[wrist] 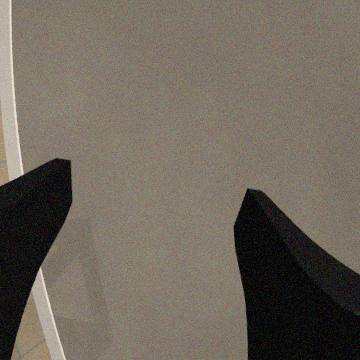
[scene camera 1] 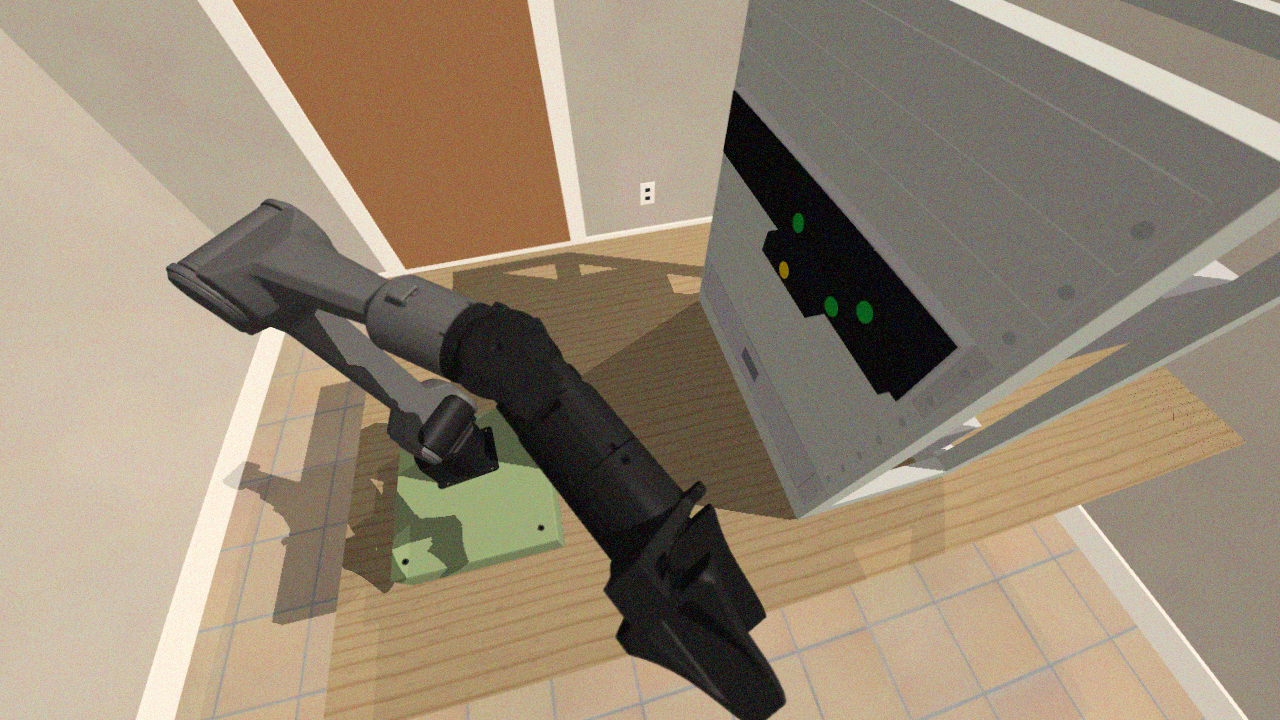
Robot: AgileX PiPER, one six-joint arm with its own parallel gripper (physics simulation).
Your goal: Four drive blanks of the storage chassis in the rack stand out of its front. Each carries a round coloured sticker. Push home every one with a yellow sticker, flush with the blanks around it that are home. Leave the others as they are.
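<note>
The storage chassis shows in the scene view as a black front of drive blanks in the grey rack [scene camera 1: 1002,170]. A yellow sticker [scene camera 1: 784,269] sits on a blank at the lower left edge of the black front, where the dark outline juts out. One green sticker [scene camera 1: 798,222] is above it, and two more green stickers [scene camera 1: 831,306] [scene camera 1: 864,311] are lower right. How far each blank stands out is hard to tell. My gripper [scene camera 1: 768,660] [wrist: 155,194] is open and empty, well away from the chassis, at the lower middle of the scene view.
A pale green base plate [scene camera 1: 501,523] lies under the arm. The rack's grey lower front panel [scene camera 1: 760,295] extends beneath the black blanks. A brown door [scene camera 1: 411,116] and a wall outlet [scene camera 1: 647,192] are behind. The wrist view shows a wall [wrist: 165,100] and a white baseboard [wrist: 6,75].
</note>
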